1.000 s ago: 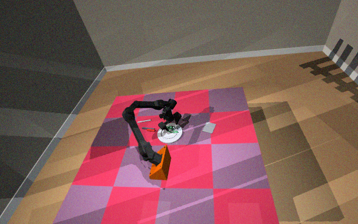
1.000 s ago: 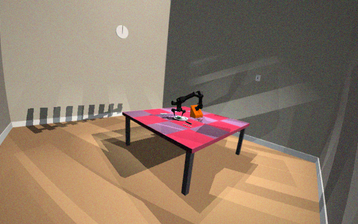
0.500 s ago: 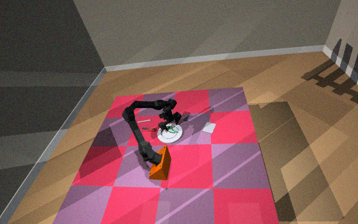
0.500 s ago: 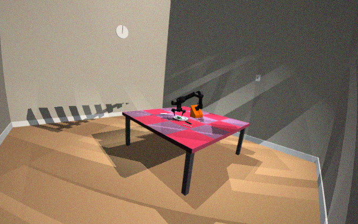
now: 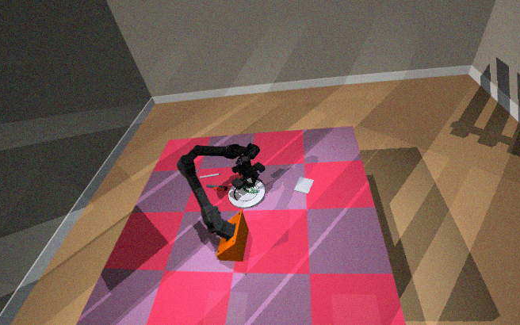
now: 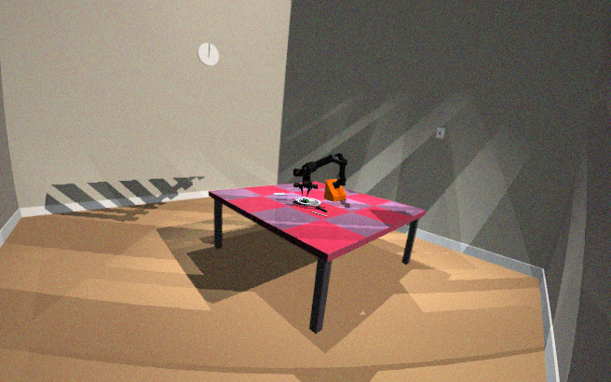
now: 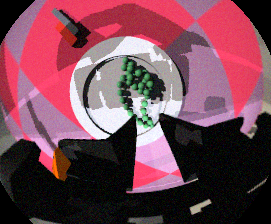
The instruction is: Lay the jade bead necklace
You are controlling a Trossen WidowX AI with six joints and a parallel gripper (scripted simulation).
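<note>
Right now the round white bead board is 3 cm to the left of my gripper tip, 3 cm below it and 1 cm behind it. Also, from my gripper tip: red-handled tool: 21 cm to the left, 4 cm below, 4 cm ahead; flat grey pad: 28 cm to the right, 4 cm below, 2 cm ahead; thin white rod: 28 cm to the left, 14 cm ahead, 4 cm below.
</note>
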